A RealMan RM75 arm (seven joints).
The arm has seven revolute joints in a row. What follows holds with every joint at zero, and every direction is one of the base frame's. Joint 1 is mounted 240.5 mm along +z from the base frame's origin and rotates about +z. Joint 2 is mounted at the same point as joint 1 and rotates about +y. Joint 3 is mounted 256 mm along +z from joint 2 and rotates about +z. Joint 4 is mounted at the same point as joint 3 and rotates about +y. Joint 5 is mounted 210 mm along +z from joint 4 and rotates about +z. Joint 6 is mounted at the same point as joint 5 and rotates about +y. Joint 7 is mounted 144 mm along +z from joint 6 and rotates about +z. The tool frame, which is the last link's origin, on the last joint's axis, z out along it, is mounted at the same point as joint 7; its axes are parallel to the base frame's.
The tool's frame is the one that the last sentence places.
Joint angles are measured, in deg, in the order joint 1, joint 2, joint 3, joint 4, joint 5, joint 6, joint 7. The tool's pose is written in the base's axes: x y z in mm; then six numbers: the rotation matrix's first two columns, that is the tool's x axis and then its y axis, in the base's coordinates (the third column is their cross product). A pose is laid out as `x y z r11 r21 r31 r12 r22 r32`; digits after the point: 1 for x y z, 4 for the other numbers.
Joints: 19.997, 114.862, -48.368, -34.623, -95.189, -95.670, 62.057
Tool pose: 288.0 285.7 25.9 0.7699 -0.1116 -0.6284 -0.3330 -0.9102 -0.2464
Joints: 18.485, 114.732, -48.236, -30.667, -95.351, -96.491, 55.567
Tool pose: 300.1 269.1 17.2 0.7746 -0.0846 -0.6268 -0.3147 -0.9111 -0.2660
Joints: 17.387, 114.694, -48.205, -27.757, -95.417, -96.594, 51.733
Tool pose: 308.5 257.1 10.3 0.7744 -0.0810 -0.6275 -0.3180 -0.9072 -0.2753
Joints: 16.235, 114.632, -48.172, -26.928, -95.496, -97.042, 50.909
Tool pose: 313.9 248.4 8.8 0.7698 -0.0938 -0.6313 -0.3324 -0.9033 -0.2712
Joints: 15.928, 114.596, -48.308, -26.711, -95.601, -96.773, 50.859
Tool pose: 316.1 246.3 7.9 0.7712 -0.1027 -0.6283 -0.3398 -0.9010 -0.2698
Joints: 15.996, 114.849, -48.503, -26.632, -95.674, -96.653, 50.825
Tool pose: 315.1 246.1 5.4 0.7701 -0.1050 -0.6292 -0.3395 -0.9025 -0.2649
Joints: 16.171, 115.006, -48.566, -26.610, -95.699, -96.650, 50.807
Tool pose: 313.7 246.7 4.1 0.7692 -0.1037 -0.6306 -0.3369 -0.9043 -0.2623
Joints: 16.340, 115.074, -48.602, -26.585, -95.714, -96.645, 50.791
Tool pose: 312.7 247.4 3.5 0.7689 -0.1020 -0.6312 -0.3343 -0.9056 -0.2610
